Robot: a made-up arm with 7 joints. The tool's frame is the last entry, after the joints. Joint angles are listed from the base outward. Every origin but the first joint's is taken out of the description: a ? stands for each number. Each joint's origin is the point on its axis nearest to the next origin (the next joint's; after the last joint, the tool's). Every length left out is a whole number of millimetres.
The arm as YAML. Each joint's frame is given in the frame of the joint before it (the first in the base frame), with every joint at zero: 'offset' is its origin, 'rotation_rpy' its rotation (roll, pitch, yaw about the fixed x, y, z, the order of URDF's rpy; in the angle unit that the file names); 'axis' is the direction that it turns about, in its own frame. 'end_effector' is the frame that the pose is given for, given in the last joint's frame.
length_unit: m
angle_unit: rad
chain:
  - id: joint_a
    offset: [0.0, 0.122, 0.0]
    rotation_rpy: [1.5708, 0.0, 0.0]
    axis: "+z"
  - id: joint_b
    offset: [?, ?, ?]
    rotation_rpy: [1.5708, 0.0, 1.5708]
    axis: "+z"
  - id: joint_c
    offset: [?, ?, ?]
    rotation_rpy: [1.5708, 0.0, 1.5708]
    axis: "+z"
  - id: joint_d
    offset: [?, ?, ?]
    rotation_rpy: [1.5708, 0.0, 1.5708]
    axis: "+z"
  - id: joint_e
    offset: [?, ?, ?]
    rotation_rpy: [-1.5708, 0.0, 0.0]
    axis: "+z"
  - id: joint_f
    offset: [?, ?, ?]
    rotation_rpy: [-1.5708, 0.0, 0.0]
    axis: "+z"
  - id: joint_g
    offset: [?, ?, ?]
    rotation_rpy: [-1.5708, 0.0, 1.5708]
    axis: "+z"
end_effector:
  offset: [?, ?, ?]
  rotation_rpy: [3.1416, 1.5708, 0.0]
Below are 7 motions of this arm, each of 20 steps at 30 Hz.
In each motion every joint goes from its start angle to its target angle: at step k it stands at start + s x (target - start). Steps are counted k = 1, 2, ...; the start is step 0. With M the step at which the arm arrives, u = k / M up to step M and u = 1 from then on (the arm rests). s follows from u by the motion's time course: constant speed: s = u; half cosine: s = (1 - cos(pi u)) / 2; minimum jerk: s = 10 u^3 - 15 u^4 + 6 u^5.
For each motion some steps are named. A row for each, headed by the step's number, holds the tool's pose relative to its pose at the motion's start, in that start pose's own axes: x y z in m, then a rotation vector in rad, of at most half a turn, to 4 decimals.
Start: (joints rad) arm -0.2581 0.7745 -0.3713 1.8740 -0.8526 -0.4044 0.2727
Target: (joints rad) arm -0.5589 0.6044 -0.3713 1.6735 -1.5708 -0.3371 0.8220
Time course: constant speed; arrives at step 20
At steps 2, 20:
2: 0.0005 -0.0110 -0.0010 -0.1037 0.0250 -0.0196
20: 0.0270 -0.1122 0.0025 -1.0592 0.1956 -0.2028

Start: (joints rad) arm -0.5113 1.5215 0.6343 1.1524 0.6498 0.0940 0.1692
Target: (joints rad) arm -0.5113 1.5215 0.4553 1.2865 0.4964 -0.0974 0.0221
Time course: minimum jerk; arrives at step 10
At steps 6, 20:
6: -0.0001 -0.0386 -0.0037 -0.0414 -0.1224 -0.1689
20: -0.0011 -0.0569 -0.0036 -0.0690 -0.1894 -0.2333

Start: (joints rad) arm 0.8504 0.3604 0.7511 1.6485 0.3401 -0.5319 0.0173
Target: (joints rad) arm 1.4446 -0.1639 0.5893 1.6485 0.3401 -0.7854 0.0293
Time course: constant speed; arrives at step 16
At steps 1, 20:
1: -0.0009 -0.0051 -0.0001 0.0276 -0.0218 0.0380
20: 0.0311 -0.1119 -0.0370 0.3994 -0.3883 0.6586

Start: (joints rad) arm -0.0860 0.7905 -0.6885 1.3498 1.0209 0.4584 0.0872
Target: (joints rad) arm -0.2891 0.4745 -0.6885 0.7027 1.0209 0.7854 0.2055
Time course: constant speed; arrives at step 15
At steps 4, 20:
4: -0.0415 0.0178 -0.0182 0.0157 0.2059 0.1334
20: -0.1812 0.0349 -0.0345 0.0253 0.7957 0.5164

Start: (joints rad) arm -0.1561 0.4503 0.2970 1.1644 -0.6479 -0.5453 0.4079
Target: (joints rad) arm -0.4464 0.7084 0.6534 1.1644 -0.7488 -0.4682 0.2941
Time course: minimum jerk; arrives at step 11
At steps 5, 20:
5: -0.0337 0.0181 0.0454 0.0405 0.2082 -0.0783
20: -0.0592 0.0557 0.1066 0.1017 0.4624 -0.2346

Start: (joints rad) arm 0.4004 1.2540 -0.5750 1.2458 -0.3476 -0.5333 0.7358
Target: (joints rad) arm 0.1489 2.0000 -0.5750 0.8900 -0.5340 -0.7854 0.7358
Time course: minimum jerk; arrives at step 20
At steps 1, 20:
1: -0.0002 -0.0002 0.0001 -0.0008 0.0009 -0.0001
20: -0.0992 -0.0472 0.2158 -0.7135 0.7036 -0.0757

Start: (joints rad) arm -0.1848 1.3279 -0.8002 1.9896 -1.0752 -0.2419 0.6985
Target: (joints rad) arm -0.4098 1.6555 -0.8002 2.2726 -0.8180 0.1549 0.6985
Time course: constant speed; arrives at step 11
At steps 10, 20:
10: 0.0549 -0.0137 0.0158 -0.1228 -0.0267 0.2149
20: 0.0606 -0.0147 0.0179 -0.1412 -0.0304 0.2348

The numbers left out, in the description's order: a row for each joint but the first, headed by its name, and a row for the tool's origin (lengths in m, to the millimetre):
joint_b: 0.0 0.0 0.0
joint_c: -0.14 0.0 0.0
joint_d: 0.0 0.0 0.0
joint_e: 0.0 -0.266 0.0
joint_f: 0.0 0.0 0.0
joint_g: 0.0 0.0 0.0
tool: 0.0 0.0 0.0

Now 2 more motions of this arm.
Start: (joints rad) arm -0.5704 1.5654 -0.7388 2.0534 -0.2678 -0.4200 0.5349
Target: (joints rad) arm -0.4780 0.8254 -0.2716 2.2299 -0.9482 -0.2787 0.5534
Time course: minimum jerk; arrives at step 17
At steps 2, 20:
2: 0.0010 0.0025 -0.0001 0.0084 0.0019 -0.0112
20: 0.0718 0.1278 0.0861 0.7742 0.4633 -0.5230

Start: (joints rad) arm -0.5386 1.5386 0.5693 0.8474 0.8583 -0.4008 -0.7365
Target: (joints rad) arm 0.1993 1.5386 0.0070 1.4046 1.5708 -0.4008 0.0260
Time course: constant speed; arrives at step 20
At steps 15, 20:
15: 0.0994 -0.0576 0.0313 -0.6330 0.0354 0.7567
20: 0.1357 -0.0661 0.0467 -0.8575 -0.0213 1.0075

